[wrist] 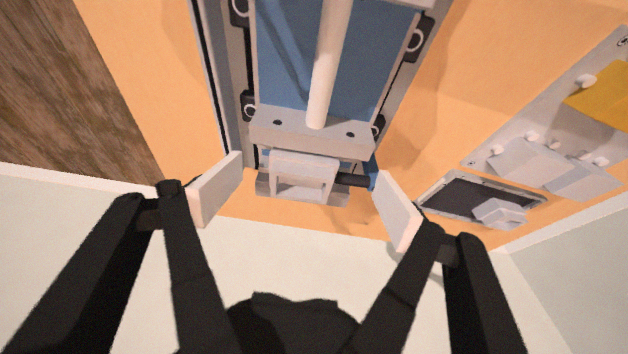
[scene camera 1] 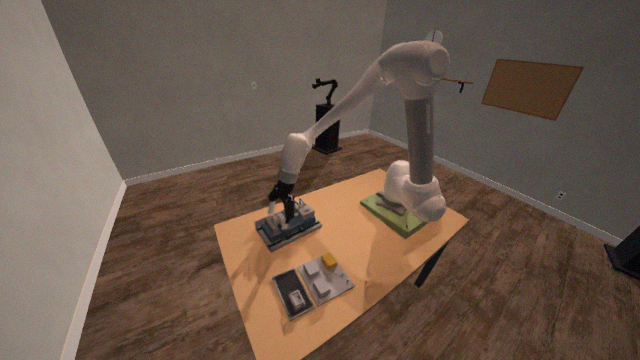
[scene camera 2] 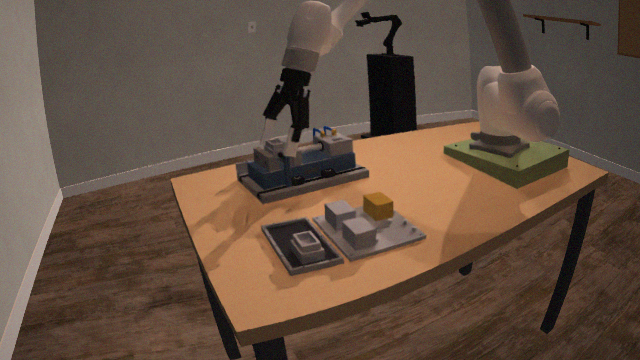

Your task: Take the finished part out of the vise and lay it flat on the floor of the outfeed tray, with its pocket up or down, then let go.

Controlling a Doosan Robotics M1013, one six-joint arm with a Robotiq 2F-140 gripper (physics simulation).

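Pixels of known places: gripper, fingertip midpoint: (wrist: 309, 174) (scene camera 1: 276, 220) (scene camera 2: 276, 150); arm's base, link origin: (scene camera 1: 394, 203) (scene camera 2: 500, 147).
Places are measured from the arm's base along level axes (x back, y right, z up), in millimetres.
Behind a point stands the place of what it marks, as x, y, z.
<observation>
The finished part (scene camera 2: 275, 143) @[-632, 331, 60] (wrist: 304, 162) @[-623, 309, 58], light grey with its pocket up, sits at the outer end of the blue-bodied vise (scene camera 1: 300, 226) @[-550, 240, -1] (scene camera 2: 325, 165) @[-546, 239, 2] (wrist: 285, 60) @[-558, 326, 17]. In the wrist view the vise's grey sliding jaw (wrist: 312, 142) @[-606, 303, 53] is close behind it, and a dark rod (wrist: 354, 179) @[-648, 261, 51] lies at its right. My gripper (scene camera 1: 280, 218) @[-646, 305, 51] (scene camera 2: 277, 149) @[-646, 305, 51] (wrist: 309, 174) @[-646, 305, 51] is open and empty, its pads on either side of the part. The dark-floored outfeed tray (scene camera 1: 287, 282) @[-773, 56, -37] (scene camera 2: 285, 235) @[-785, 57, -37] (wrist: 452, 196) @[-770, 58, -37] holds another grey pocketed part (scene camera 1: 296, 298) @[-794, -28, -16] (scene camera 2: 307, 248) @[-809, -55, -8] (wrist: 500, 212) @[-773, -11, -11] toward one end.
A grey plate (scene camera 1: 338, 290) @[-647, -109, -35] (scene camera 2: 400, 237) @[-627, -108, -35] (wrist: 550, 107) @[-605, 44, -35] beside the tray carries two grey blocks (scene camera 2: 340, 215) @[-690, 1, -2] (scene camera 2: 360, 233) @[-713, -85, 0] and a yellow block (scene camera 1: 328, 261) @[-597, -3, 1] (scene camera 2: 378, 206) @[-608, -21, -2] (wrist: 600, 95) @[-582, 34, -14]. The arm's green base plate (scene camera 1: 392, 219) @[-149, -62, 2] (scene camera 2: 520, 172) @[-178, -175, 5] is at the table's far right.
</observation>
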